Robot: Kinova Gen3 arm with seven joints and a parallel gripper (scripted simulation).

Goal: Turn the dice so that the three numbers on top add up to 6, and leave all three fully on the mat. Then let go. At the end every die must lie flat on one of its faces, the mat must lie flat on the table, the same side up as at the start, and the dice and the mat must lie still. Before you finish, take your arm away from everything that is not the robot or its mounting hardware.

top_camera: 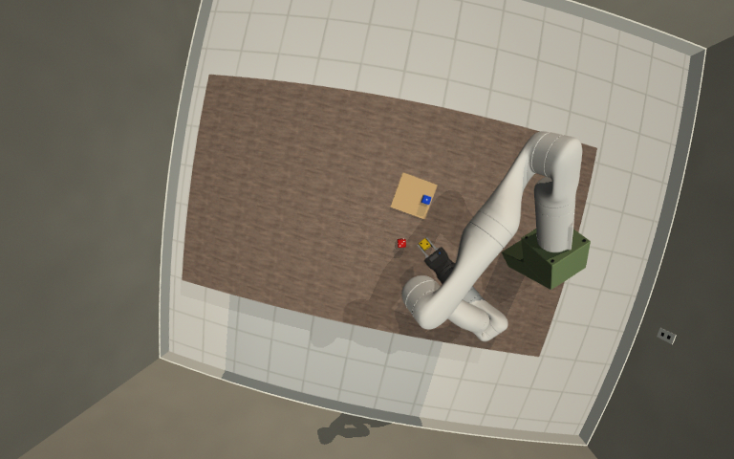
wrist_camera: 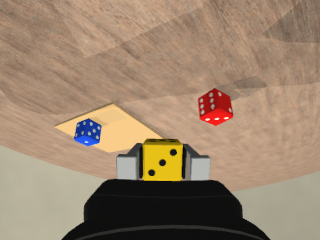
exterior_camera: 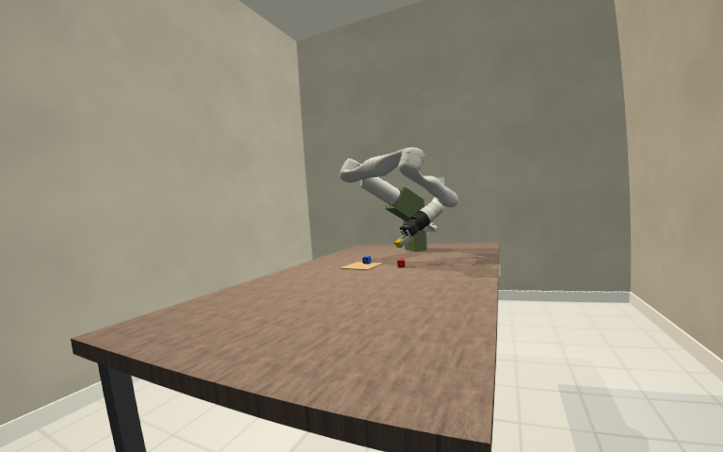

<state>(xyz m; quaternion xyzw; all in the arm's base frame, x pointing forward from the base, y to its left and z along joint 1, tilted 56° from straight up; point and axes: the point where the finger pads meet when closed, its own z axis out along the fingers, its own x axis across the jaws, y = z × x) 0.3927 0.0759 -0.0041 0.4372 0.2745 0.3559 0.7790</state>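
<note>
The red die is 80 mm ahead of my hand, 10 mm to the left of it and 80 mm below it. From my hand the other things lie so: yellow die right at my hand; then blue die 10 mm behind, 160 mm to the right, 70 mm below; then tan mat 40 mm ahead, 170 mm to the right, 90 mm below.
</note>
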